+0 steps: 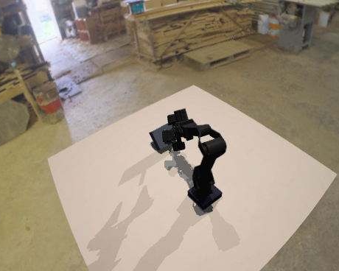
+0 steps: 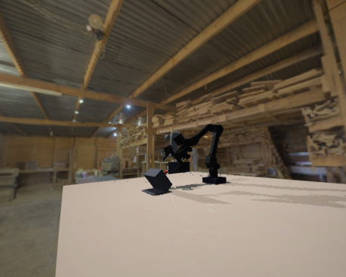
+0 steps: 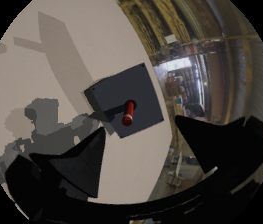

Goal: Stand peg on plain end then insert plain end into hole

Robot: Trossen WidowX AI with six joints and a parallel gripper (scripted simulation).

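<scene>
My gripper tip is now 2 cm short of the peg and 4 cm above it. Round my gripper tip: sloped panel 7 cm ahead, 1 cm to the right, 7 cm below.
</scene>
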